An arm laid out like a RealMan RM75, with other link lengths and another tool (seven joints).
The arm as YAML. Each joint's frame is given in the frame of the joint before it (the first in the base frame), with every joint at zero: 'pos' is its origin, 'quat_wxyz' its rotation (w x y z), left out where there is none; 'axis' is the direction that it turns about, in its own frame. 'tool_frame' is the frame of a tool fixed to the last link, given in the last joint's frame.
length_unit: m
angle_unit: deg
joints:
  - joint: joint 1
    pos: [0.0, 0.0, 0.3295]
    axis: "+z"
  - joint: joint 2
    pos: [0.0, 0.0, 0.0]
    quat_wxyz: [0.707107, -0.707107, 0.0, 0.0]
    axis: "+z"
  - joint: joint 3
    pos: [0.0, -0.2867, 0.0]
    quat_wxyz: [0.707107, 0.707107, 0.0, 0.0]
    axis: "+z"
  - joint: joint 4
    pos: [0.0, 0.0, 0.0]
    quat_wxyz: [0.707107, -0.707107, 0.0, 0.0]
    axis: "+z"
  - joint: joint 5
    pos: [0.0, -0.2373, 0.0]
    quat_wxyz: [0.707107, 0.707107, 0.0, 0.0]
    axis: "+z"
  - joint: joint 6
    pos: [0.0, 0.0, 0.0]
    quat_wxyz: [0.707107, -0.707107, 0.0, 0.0]
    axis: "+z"
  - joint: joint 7
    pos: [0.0, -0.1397, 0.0]
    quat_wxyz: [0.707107, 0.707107, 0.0, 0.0]
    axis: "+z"
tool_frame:
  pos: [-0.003, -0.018, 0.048]
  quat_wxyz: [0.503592, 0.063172, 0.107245, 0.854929]
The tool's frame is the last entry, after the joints.
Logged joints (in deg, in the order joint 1, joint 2, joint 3, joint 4, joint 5, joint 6, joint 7), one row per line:
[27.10, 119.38, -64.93, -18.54, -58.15, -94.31, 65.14]
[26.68, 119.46, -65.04, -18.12, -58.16, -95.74, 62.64]
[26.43, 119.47, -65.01, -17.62, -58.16, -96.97, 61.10]
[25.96, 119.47, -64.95, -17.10, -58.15, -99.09, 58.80]
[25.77, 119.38, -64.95, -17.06, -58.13, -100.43, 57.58]
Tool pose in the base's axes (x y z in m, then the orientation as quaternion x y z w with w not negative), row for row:
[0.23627, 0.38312, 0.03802, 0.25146, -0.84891, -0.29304, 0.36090]
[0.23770, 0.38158, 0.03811, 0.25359, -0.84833, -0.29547, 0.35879]
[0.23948, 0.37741, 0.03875, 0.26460, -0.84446, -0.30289, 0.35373]
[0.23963, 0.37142, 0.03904, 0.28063, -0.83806, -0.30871, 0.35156]
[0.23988, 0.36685, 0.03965, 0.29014, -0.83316, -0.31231, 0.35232]
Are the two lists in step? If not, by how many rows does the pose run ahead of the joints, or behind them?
The pose runs 2 rows behind the joints: the pose in row i belongs to the joints in row i - 2.
